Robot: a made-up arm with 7 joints.
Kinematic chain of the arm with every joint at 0, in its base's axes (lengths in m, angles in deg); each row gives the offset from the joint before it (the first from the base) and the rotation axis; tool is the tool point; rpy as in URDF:
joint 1: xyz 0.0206 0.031 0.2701 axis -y
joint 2: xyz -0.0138 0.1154 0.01 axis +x
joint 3: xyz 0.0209 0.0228 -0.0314 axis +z
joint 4: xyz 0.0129 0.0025 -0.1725 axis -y
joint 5: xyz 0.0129 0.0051 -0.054 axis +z
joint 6: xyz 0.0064 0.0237 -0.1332 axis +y
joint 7: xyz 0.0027 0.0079 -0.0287 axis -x
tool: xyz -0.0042 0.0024 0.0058 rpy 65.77 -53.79 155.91
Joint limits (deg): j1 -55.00..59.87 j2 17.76..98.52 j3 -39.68..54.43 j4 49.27..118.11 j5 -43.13..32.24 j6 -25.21..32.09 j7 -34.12..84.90
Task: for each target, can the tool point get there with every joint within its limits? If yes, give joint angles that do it. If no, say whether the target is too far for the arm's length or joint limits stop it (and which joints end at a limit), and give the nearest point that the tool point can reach.
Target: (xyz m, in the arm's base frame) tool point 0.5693 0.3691 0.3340
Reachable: no: too far | nearest point 0.3782 0.3014 0.2786 | short by 0.210 m
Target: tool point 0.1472 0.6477 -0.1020
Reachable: no: too far | nearest point 0.0990 0.4620 0.0396 | short by 0.238 m
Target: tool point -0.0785 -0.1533 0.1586
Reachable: no: joint limits stop it (at a limit: joint 1, joint 2, joint 3, joint 5, joint 6, joint 7) | nearest point 0.0333 0.0927 0.0734 | short by 0.283 m
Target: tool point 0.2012 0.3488 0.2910
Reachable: yes | joints 22.53 24.18 28.08 105.18 6.00 6.02 5.74
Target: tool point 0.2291 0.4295 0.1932
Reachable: yes | joints -0.24 67.81 -9.00 65.40 23.29 27.63 -7.69
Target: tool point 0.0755 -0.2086 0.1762
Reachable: no: joint limits stop it (at a limit: joint 2, joint 3, joint 5, joint 6, joint 7) | nearest point 0.1082 0.0932 0.1202 | short by 0.309 m
